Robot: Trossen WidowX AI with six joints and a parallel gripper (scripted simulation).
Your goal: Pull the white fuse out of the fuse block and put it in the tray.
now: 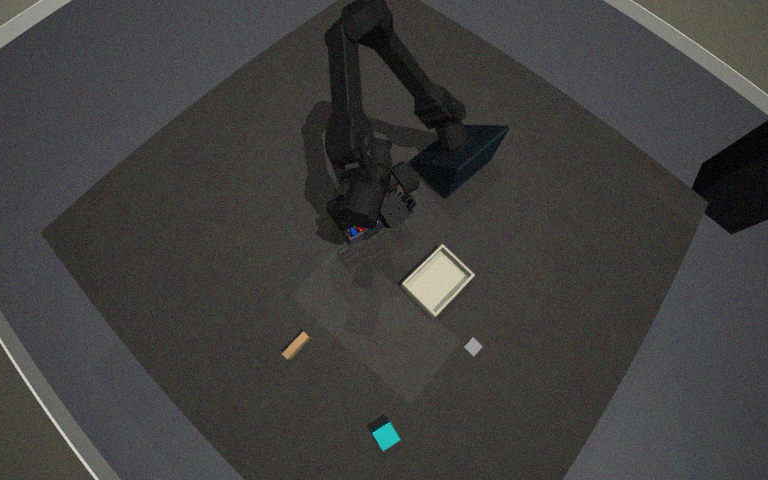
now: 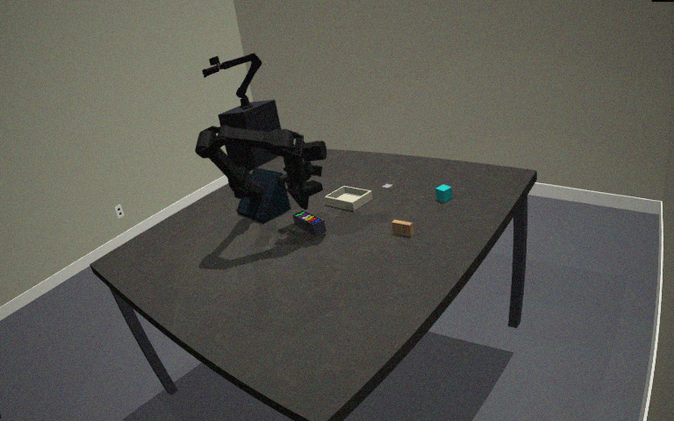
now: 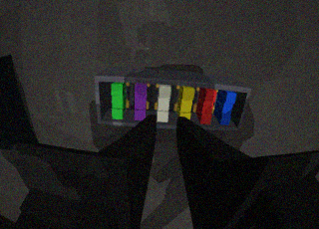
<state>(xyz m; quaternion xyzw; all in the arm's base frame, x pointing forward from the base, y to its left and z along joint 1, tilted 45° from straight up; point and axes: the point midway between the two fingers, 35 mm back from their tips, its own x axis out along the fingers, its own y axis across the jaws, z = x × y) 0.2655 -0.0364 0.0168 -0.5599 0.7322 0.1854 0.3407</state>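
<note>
Right now my gripper tip is 4 cm above the white fuse. The rest, counted from my gripper tip: cream tray 20 cm to the left, 6 cm below, 1 cm ahead; then tan block 32 cm ahead, 6 cm to the left, 5 cm below; then small grey square 35 cm to the left, 8 cm ahead, 7 cm below.
</note>
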